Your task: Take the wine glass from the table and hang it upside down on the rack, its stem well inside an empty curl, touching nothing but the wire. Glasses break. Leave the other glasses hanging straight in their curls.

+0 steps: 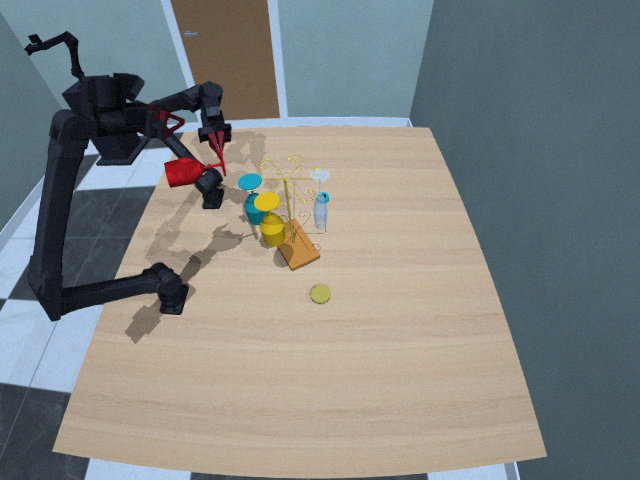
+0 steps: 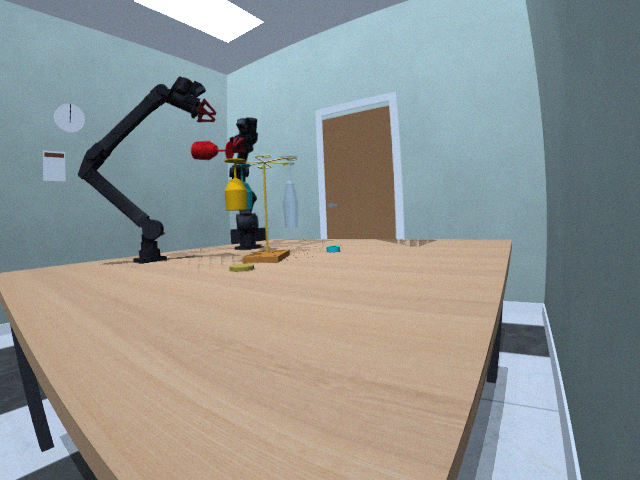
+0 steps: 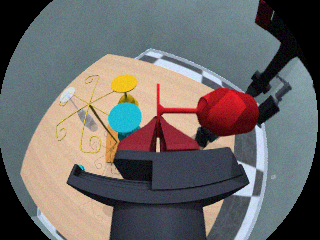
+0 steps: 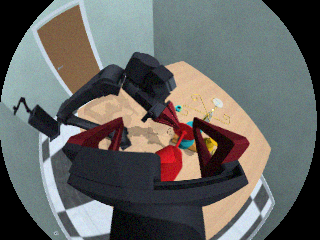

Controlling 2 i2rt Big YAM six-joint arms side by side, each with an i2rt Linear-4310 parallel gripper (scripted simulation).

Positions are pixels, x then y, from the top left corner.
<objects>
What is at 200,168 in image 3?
My left gripper.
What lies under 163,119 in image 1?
My right gripper.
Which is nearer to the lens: the red wine glass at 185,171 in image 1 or the teal glass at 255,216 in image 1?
The red wine glass.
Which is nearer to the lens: the red wine glass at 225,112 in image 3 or the teal glass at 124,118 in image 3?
The red wine glass.
</objects>
